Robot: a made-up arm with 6 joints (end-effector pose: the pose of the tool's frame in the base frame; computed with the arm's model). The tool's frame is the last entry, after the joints. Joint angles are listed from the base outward.
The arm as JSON. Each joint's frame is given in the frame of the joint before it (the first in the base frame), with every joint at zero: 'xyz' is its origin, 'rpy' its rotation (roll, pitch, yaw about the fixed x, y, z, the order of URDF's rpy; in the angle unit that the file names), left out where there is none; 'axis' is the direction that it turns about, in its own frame. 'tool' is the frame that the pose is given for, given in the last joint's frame.
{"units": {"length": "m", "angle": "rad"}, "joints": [
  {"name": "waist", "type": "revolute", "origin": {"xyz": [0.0, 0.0, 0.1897]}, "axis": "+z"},
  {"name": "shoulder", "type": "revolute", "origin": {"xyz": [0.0, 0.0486, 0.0]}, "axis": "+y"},
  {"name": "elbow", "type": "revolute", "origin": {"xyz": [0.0, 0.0, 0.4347]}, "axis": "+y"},
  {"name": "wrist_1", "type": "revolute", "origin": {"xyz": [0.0, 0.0, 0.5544]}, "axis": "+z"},
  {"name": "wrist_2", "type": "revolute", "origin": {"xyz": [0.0, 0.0, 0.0]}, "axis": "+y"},
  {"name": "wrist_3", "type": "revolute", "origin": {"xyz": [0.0, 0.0, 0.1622]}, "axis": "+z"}
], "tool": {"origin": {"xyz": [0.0, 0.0, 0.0]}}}
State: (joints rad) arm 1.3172 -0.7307 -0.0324 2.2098 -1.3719 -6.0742
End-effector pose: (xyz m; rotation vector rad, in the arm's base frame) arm -0.0808 -0.6267 1.0028 -1.0835 0.4828 -1.9084
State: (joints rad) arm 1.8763 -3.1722 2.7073 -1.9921 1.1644 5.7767
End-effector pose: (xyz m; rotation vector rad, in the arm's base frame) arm 0.1791 -0.2774 0.2808 0.1156 1.3851 -0.2677
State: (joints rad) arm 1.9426 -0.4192 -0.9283 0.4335 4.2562 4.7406
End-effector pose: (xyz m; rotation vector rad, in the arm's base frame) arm 0.2577 -0.6263 0.5648 -2.7083 -0.6787 -0.5057
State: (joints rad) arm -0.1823 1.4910 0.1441 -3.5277 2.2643 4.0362
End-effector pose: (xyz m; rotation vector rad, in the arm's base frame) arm 0.8931 -0.0675 0.3107 -0.6504 -0.3566 0.8256
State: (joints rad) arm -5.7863 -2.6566 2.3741 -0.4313 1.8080 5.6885
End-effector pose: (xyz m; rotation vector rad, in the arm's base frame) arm -0.1755 -0.1149 0.3409 -0.4280 1.4990 -0.3157
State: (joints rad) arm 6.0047 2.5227 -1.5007 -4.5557 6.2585 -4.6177
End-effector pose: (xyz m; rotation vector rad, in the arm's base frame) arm 0.8428 -0.1945 0.2089 1.4625 -0.4310 2.7061
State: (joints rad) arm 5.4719 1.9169 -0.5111 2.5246 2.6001 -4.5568
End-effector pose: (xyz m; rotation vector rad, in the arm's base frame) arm 0.6263 -0.5188 0.1777 -0.2555 -1.4595 -1.6001
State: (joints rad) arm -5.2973 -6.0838 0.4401 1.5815 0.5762 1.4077
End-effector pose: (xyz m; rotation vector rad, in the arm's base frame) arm 0.1604 0.4903 1.1703 -0.2622 -0.9593 -1.9702
